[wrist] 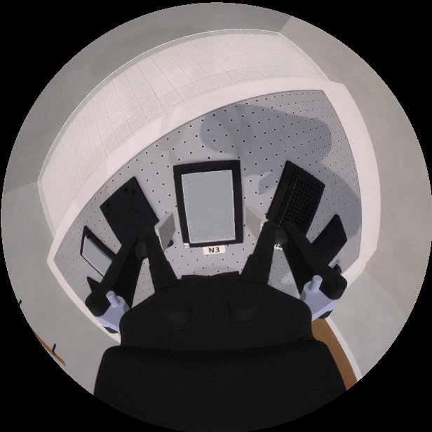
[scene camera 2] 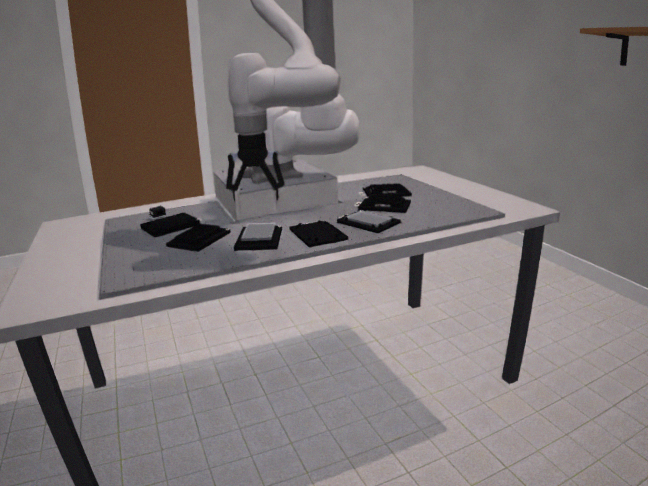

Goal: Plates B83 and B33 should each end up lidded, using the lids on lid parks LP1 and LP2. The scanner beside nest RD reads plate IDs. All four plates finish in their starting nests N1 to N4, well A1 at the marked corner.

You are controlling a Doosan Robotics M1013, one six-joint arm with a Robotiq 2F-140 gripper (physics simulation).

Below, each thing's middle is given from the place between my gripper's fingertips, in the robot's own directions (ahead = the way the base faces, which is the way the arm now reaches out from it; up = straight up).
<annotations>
Now: hand 8 cm above the black nest N3 [wrist: 204,165]. Also, from my hand: nest N4 [wrist: 279,194] (17 cm to the right, 8 cm below, 7 cm behind); black nest RD [scene camera 2: 170,224] (26 cm to the right, 24 cm behind, 8 cm below); black lid park LP2 [scene camera 2: 326,233] (17 cm to the left, 8 cm below, 3 cm ahead).
</annotations>
